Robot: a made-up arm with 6 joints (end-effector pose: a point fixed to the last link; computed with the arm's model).
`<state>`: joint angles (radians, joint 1 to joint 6).
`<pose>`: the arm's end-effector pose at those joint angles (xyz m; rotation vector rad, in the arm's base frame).
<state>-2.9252 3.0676 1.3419 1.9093 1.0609 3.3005</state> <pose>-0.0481 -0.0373 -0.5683 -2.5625 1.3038 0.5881</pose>
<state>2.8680 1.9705 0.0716 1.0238 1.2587 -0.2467</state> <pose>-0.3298 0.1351 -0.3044 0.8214 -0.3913 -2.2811</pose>
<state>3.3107 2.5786 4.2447 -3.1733 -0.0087 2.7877</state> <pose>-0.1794 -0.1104 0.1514 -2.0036 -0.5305 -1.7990</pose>
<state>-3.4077 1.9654 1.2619 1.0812 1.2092 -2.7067</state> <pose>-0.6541 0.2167 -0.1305 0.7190 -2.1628 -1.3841</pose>
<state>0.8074 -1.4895 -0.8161 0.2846 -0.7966 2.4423</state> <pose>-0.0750 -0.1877 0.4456 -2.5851 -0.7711 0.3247</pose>
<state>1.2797 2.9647 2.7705 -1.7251 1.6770 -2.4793</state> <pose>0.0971 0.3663 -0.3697 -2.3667 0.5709 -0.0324</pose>
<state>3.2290 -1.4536 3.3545 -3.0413 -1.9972 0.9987</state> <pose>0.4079 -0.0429 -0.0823 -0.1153 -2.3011 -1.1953</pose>
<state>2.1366 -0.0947 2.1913 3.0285 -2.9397 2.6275</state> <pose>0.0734 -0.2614 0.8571 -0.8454 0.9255 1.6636</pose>
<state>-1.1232 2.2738 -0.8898 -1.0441 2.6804 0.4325</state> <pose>-0.0338 -0.0209 -0.0108 -1.0189 1.2662 -1.0174</pose>
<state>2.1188 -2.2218 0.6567 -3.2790 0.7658 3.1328</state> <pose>0.2758 -0.6015 0.0054 2.1201 -1.2381 1.3078</pose>
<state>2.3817 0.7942 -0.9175 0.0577 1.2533 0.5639</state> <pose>-0.1378 0.2393 0.1698 -0.8023 -0.4758 2.4387</pose>
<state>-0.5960 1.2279 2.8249 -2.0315 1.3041 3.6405</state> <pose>0.4051 -0.2325 0.6615 -0.5882 0.2024 -1.7310</pose>
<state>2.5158 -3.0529 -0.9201 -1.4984 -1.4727 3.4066</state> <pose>0.1204 -0.0800 0.0805 1.0731 -2.2716 -0.9186</pose>
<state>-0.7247 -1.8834 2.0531 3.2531 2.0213 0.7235</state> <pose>-0.4283 0.4837 -0.1661 1.0449 -1.1964 1.6538</pose>
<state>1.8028 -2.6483 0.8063 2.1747 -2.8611 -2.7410</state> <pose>0.0696 -0.4888 -0.3479 -0.9072 -1.0980 1.2257</pose>
